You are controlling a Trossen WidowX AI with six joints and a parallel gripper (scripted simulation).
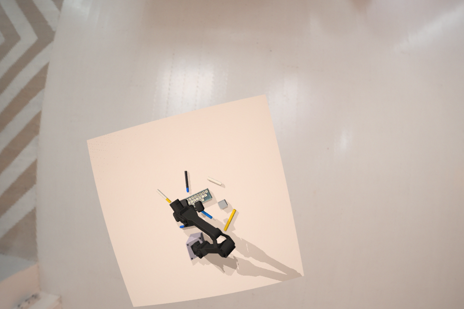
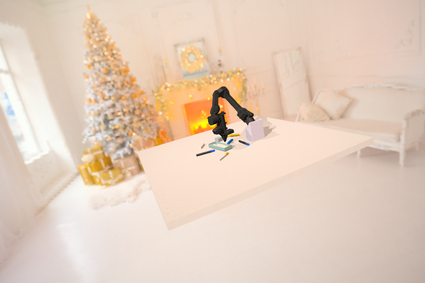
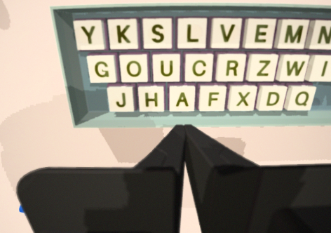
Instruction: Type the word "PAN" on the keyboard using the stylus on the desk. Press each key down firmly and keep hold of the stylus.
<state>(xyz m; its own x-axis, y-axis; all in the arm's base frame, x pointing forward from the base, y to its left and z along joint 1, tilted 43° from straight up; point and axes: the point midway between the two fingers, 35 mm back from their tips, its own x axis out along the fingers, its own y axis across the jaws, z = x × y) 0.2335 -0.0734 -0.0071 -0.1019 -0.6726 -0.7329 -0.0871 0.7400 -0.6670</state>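
My gripper tip is 110 mm past the blue stylus, 80 mm to the left of it and 30 mm above it. From my gripper tip the other things lie so: white-and-yellow pen 110 mm ahead, 150 mm to the left, 30 mm below; then N key 60 mm ahead, 80 mm to the right, 30 mm below; then grey stylus tip 130 mm behind, 100 mm to the right, 30 mm below.
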